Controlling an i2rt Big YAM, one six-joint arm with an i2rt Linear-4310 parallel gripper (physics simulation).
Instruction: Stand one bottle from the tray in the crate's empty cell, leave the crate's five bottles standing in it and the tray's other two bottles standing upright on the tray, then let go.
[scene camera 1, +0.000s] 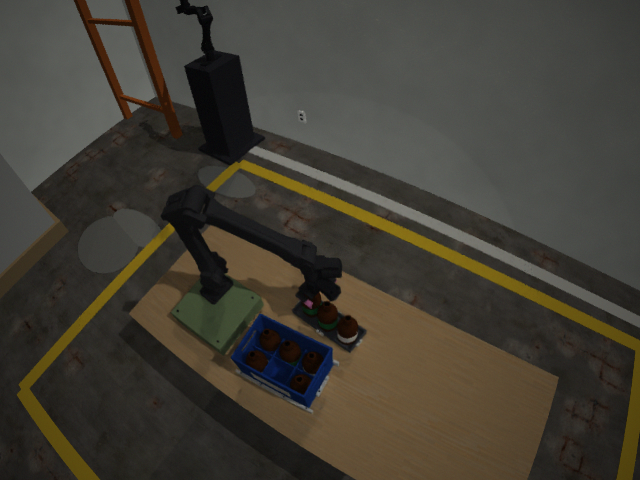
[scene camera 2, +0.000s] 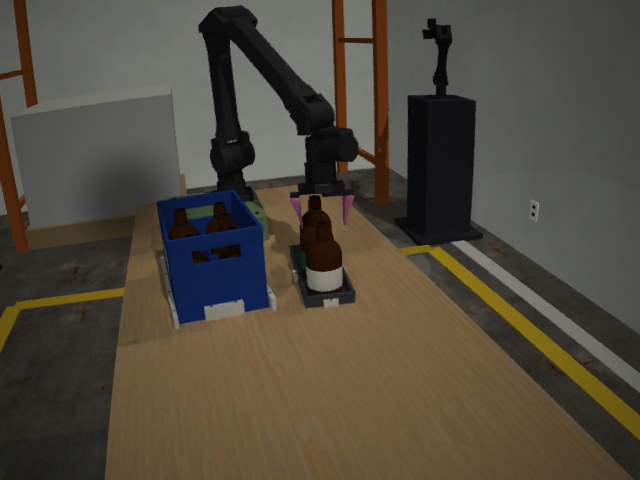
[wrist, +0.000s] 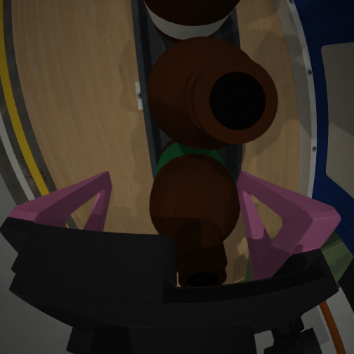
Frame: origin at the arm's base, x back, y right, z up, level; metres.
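Seen in the pictures: gripper, fingertip midpoint: (scene camera 1: 319, 299); arm's base, link origin: (scene camera 1: 216, 288).
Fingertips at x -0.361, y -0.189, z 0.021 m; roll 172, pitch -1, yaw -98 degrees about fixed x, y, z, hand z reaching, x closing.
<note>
Pixels of each thing's top centre, then the offset from my fingertips to it. "spot": a spot on its surface instead. Level surfaces: height alone.
- middle bottle, top centre: (scene camera 2: 315, 208) (scene camera 1: 327, 304) dz +0.064, dx -0.055, dy +0.027 m
- white-labelled end bottle, top centre: (scene camera 2: 322, 222) (scene camera 1: 348, 318) dz +0.064, dx -0.145, dy +0.032 m
- dark tray, surface spot: (scene camera 2: 347, 296) spot: dz -0.080, dx -0.195, dy -0.004 m
- blue crate, top centre: (scene camera 2: 203, 212) (scene camera 1: 280, 353) dz +0.079, dx -0.045, dy +0.264 m
- wooden table, surface height: dz -0.096 m
My gripper (scene camera 1: 310, 303) (scene camera 2: 323, 224) (wrist: 173, 178) is open, its pink fingers either side of the tray's bottle nearest the arm base. That brown bottle (wrist: 192, 200) has a green label and stands upright; its neck reaches up near the palm, nearer the right finger in the wrist view. The middle bottle (scene camera 1: 327, 315) (wrist: 172, 100), green-labelled, and the white-labelled end bottle (scene camera 1: 347, 327) (scene camera 2: 324, 255) stand upright in the dark tray (scene camera 2: 347, 296) (wrist: 141, 50). The blue crate (scene camera 1: 321, 379) (scene camera 2: 222, 281) holds five bottles; its empty cell (scene camera 1: 277, 369) is the middle one of the row farther from the tray.
The crate's high walls stand close beside the tray, with white brackets (scene camera 2: 224, 310) around its foot. The green base plate (scene camera 1: 222, 315) (scene camera 2: 261, 222) lies behind the crate. The wooden table (scene camera 1: 413, 392) (scene camera 2: 361, 382) bears them all. Another arm stands on a dark pedestal (scene camera 1: 222, 103) (scene camera 2: 440, 165) beyond the table.
</note>
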